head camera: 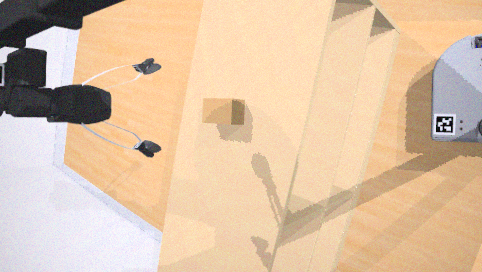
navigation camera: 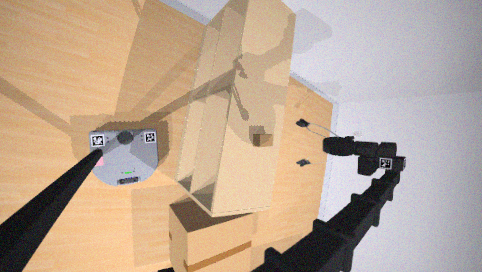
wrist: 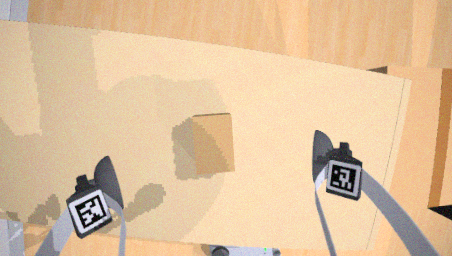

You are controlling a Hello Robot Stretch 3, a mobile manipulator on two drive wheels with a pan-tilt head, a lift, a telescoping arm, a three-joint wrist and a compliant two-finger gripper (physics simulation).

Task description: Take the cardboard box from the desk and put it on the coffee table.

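Where they show: gripper, fingertip midpoint: [head camera: 158, 108] [navigation camera: 297, 142] [wrist: 216, 162]; robot's base, origin of the base link: [navigation camera: 125, 137].
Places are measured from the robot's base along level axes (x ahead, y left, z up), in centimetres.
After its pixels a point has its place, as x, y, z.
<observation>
The cardboard box [head camera: 217, 111] @(-2.0, -57.2, 66.0) [navigation camera: 262, 140] @(-1.9, -54.7, 66.1) [wrist: 215, 145] @(-2.4, -57.4, 66.1) is small and tan and rests on the pale wooden top of the coffee table [head camera: 250, 55] @(-15.4, -51.5, 61.0) [navigation camera: 242, 172] @(-16.8, -46.2, 61.0) [wrist: 280, 205] @(-13.4, -43.3, 61.0), which has open shelving along its side. My gripper [head camera: 150, 107] @(-2.2, -59.3, 82.1) [navigation camera: 302, 142] @(-2.2, -59.3, 82.1) [wrist: 216, 162] @(-2.2, -59.3, 82.1) is open and empty, with its fingers spread wide. It hangs above and apart from the box, toward the wall side of the table. In the wrist view the box lies between the two fingers in the picture, with space on both sides, and neither finger touches it.
My grey base [head camera: 457, 90] @(-10.1, -9.7, 16.0) [navigation camera: 112, 162] @(-12.3, 7.2, 16.0) stands on the wood floor on the shelf side of the table. A larger tan block [navigation camera: 217, 240] @(-63.0, -41.4, 40.6) with a brown stripe stands beside the table's end. A white wall [navigation camera: 410, 65] @(55.2, -198.6, 107.0) rises beyond the floor strip behind the table.
</observation>
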